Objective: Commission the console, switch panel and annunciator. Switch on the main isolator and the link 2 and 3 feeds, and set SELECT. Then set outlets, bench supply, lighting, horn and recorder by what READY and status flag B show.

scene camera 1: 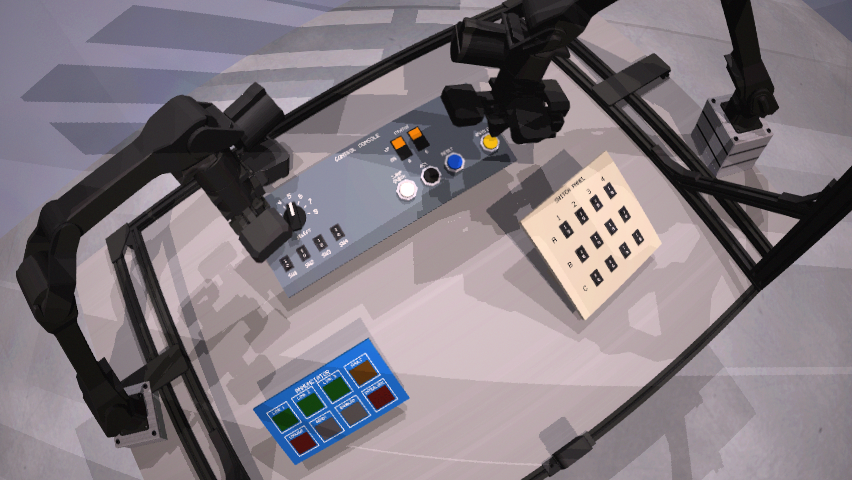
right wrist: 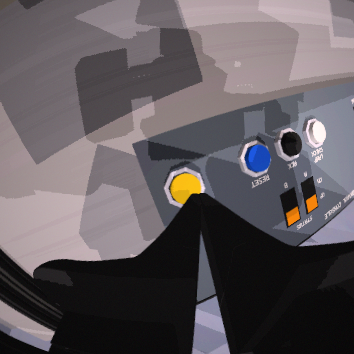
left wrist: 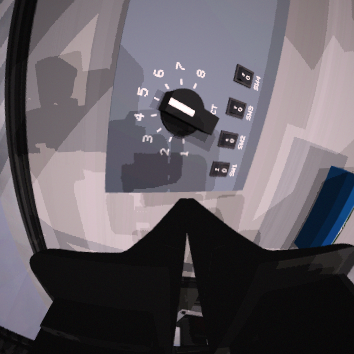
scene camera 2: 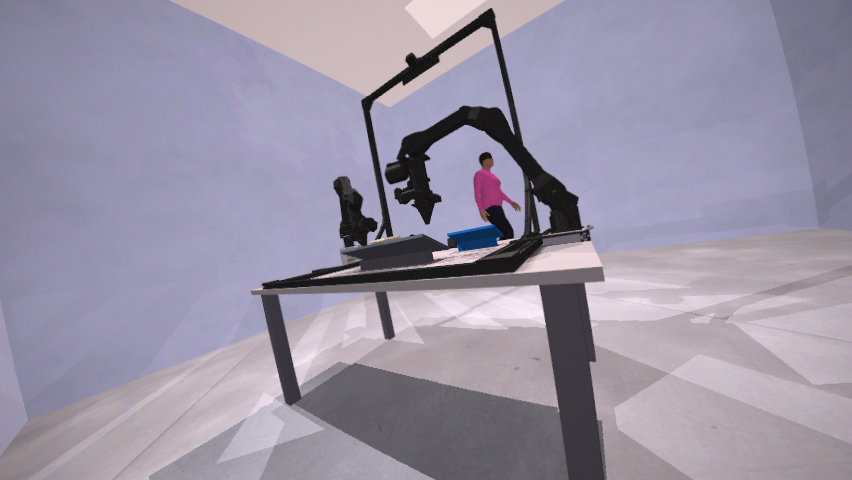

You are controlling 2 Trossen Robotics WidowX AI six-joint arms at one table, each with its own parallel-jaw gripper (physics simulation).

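Where they show: left gripper, fingertip midpoint: (left wrist: 185,204) (scene camera 2: 427,224); right gripper, fingertip midpoint: (scene camera 1: 492,135) (right wrist: 197,199); left arm's base, origin of the base link: (scene camera 1: 131,414) (left wrist: 191,321) (scene camera 2: 567,230); right arm's base, origin of the base link: (scene camera 1: 741,116) (scene camera 2: 349,247).
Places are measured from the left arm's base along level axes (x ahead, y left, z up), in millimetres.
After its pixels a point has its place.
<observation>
The grey console (scene camera 1: 357,196) @[x 484, y 216, z 37 mm] (left wrist: 200,30) @[x 448, y 227, z 46 mm] (right wrist: 225,210) has a black SELECT knob (scene camera 1: 293,215) @[x 387, y 205, z 65 mm] (left wrist: 182,111) @[x 385, y 213, z 68 mm]; its white mark points at 5. Status flags A (scene camera 1: 401,147) @[x 570, y 266, z 50 mm] (right wrist: 309,195) @[x 570, y 266, z 50 mm] and B (scene camera 1: 418,138) @[x 599, y 273, z 50 mm] (right wrist: 290,207) @[x 599, y 273, z 50 mm] both show orange at the UP end. My left gripper (scene camera 1: 267,196) (scene camera 2: 426,222) @[x 337, y 188, z 94 mm] (left wrist: 185,204) @[x 337, y 188, z 94 mm] is shut and empty, above the console's knob end. My right gripper (scene camera 1: 493,131) @[x 704, y 233, z 59 mm] (right wrist: 197,199) @[x 704, y 233, z 59 mm] is shut and empty, tips close to the yellow button (scene camera 1: 490,142) @[x 702, y 236, z 35 mm] (right wrist: 185,188) @[x 703, y 238, z 35 mm]. The blue annunciator (scene camera 1: 389,411) @[x 433, y -97, z 9 mm] shows dull lamps, READY (scene camera 1: 327,426) @[x 345, y -98, z 22 mm] grey. The cream switch panel (scene camera 1: 551,262) @[x 704, y 13, z 57 mm] carries black rockers.
Rockers SW1 to SW4 (scene camera 1: 320,242) @[x 411, y 169, z 27 mm] (left wrist: 236,108) @[x 411, y 169, z 27 mm] sit beside the knob. White (scene camera 1: 407,189) @[x 557, y 201, z 35 mm], black (scene camera 1: 430,175) @[x 596, y 212, z 35 mm] and blue (scene camera 1: 454,162) @[x 637, y 221, z 35 mm] buttons stand in a row. The annunciator's edge (left wrist: 322,210) @[x 362, y -56, z -5 mm] shows at the left wrist view's right. A dark frame (scene camera 1: 143,286) @[x 68, y 227, z -6 mm] surrounds the work area.
</observation>
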